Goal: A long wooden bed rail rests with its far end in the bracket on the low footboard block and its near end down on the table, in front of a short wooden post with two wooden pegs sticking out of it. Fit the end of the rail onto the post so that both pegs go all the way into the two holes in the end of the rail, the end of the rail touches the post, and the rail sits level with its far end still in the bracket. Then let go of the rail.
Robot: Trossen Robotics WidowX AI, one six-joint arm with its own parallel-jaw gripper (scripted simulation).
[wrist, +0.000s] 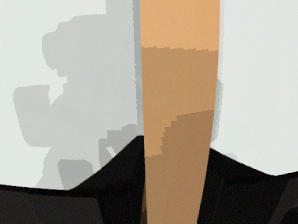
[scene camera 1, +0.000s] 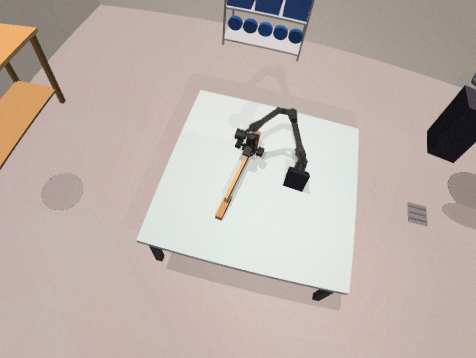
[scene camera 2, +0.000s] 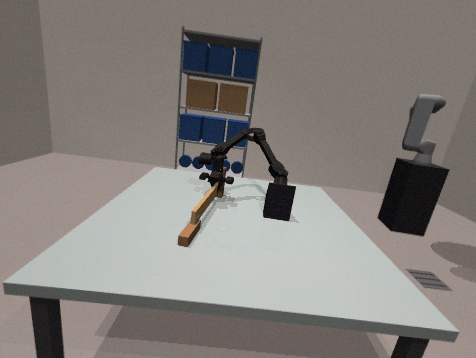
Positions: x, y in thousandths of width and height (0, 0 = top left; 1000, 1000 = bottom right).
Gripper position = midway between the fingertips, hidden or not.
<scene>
In view: my gripper (wrist: 539, 636) and a wooden bed rail (wrist: 602, 239).
</scene>
